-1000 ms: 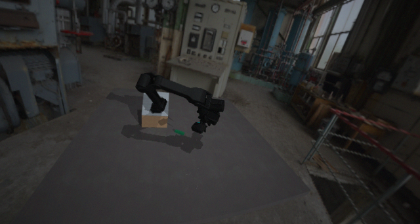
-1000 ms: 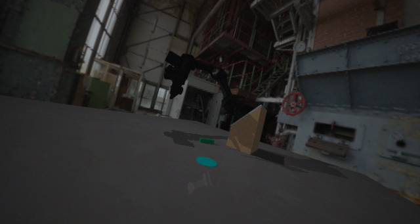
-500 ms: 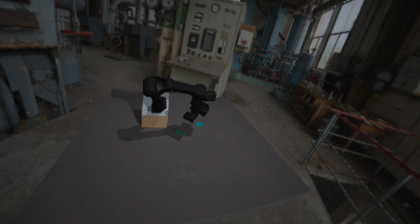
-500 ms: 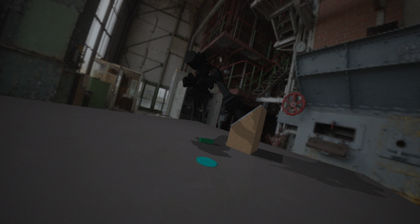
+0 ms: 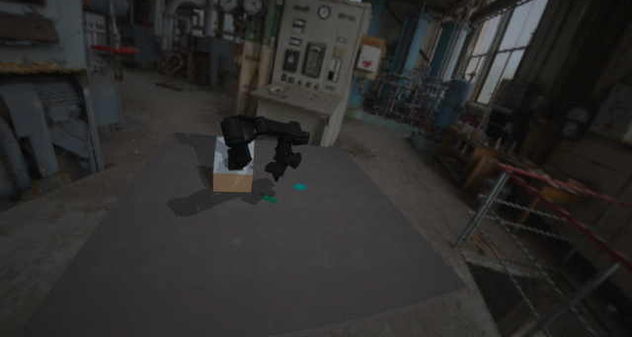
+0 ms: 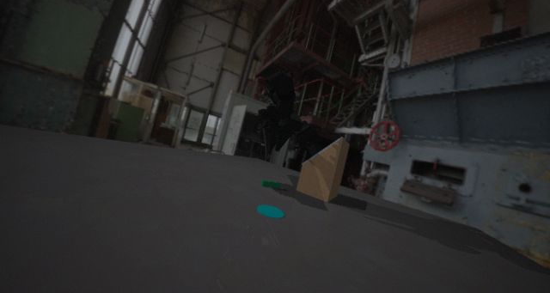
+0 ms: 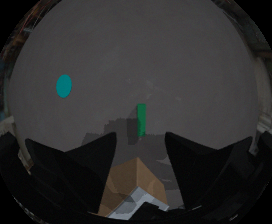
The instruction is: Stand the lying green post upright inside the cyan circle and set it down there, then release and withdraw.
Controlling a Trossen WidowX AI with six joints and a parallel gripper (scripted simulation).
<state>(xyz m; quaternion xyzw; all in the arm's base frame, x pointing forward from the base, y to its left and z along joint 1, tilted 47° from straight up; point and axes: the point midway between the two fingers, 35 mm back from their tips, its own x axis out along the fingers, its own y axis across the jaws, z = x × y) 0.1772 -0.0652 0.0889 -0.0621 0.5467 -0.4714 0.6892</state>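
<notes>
Right now my gripper tip is 110 mm above the green post, 20 mm past it and 10 mm to the right of it. Also, from my gripper tip: cyan circle (160 mm ahead, 120 mm to the left, 120 mm below).
</notes>
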